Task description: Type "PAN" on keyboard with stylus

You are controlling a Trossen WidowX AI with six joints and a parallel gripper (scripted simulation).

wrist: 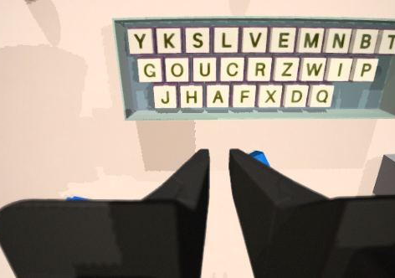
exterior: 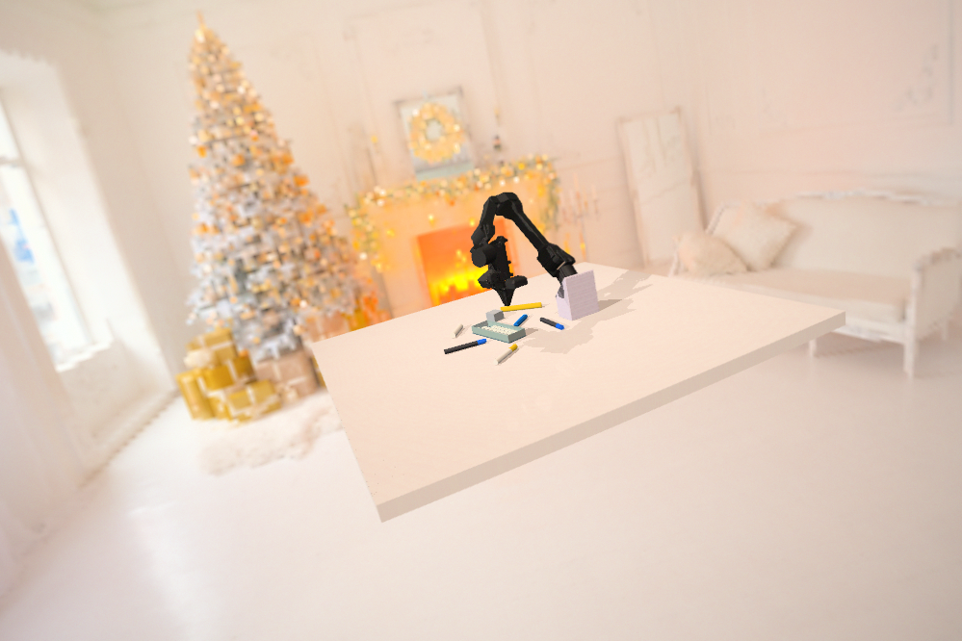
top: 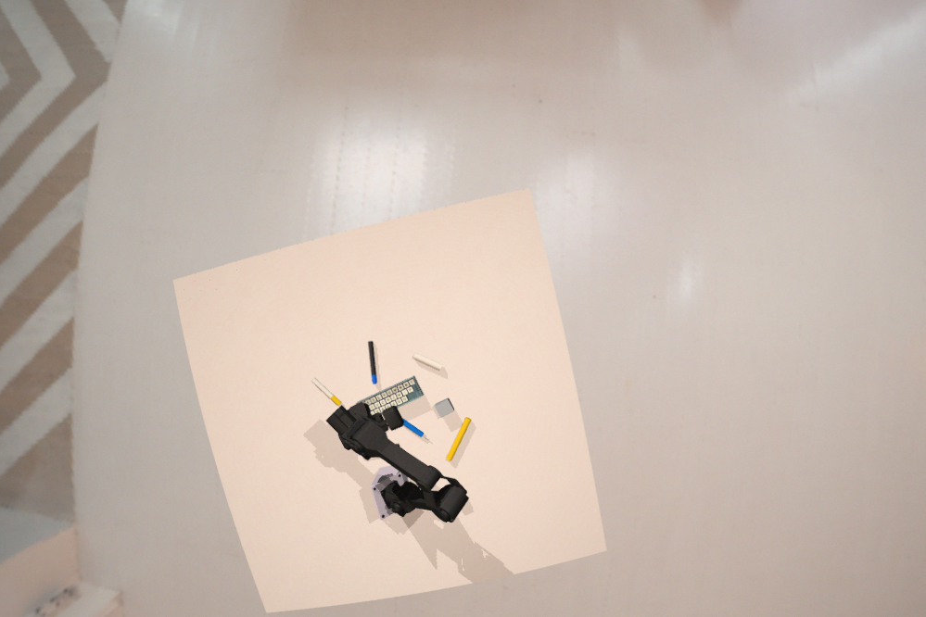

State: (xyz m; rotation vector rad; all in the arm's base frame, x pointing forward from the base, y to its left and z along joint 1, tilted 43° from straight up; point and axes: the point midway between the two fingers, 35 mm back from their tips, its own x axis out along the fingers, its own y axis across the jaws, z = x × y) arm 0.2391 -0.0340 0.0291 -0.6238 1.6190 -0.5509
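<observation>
Right now my gripper tip is 11 cm past the blue stylus, 9 cm to the left of it and 9 cm above it. Round my gripper tip: white-and-yellow pen (11 cm ahead, 15 cm to the left, 9 cm below); then N key (6 cm ahead, 9 cm to the right, 8 cm below); then grey stylus tip (13 cm behind, 11 cm to the right, 9 cm below).
</observation>
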